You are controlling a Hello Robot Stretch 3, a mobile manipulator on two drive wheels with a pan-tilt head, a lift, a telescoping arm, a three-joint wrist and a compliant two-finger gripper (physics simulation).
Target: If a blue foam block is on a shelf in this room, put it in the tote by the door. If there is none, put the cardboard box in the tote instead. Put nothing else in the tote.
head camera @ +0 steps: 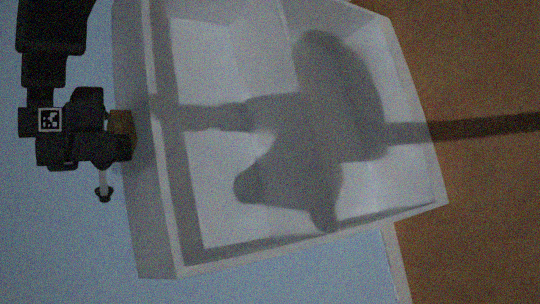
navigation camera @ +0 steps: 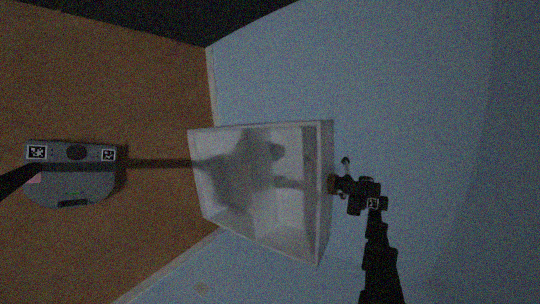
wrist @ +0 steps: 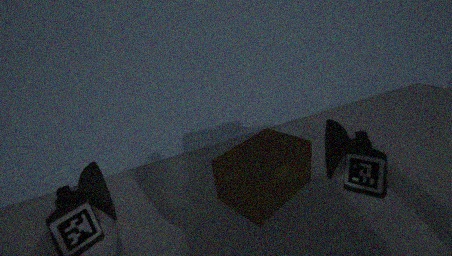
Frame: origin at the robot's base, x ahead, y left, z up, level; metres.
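Where they show: gripper, fingertip midpoint: (wrist: 218, 160); robot's base, link origin: (navigation camera: 77, 151).
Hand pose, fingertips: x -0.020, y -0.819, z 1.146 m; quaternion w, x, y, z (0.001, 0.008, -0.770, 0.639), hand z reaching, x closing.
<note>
Each offset is from my fingertips to the top centre of the thing. Level surfaces: height alone.
A small brown box {dx -0.048, dy -0.061, dz -0.036 m} (head camera: 121, 120) (navigation camera: 331, 184) (wrist: 262, 175), which looks like the cardboard box, sits on the top board of a white shelf unit (head camera: 147, 240) (navigation camera: 325, 220) (wrist: 400, 115). My gripper (head camera: 105, 155) (navigation camera: 344, 178) (wrist: 218, 160) is open at the top of the unit. In the wrist view the box shows between the two spread fingers, nearer the right one, with a gap on each side. In the head view the gripper partly hides the box. No blue foam block and no tote show in these views.
The head and navigation views are turned sideways. Dark shadows fall across the unit's open compartments. My base (navigation camera: 70, 185) stands on the brown floor {dz -1.145 m} (head camera: 475, 200) (navigation camera: 125, 100) in front of the unit. A blue wall (navigation camera: 400, 75) (wrist: 200, 60) rises behind it, with a small plate {dx -0.850, dy +0.245, dz -0.689 m} (navigation camera: 201, 288).
</note>
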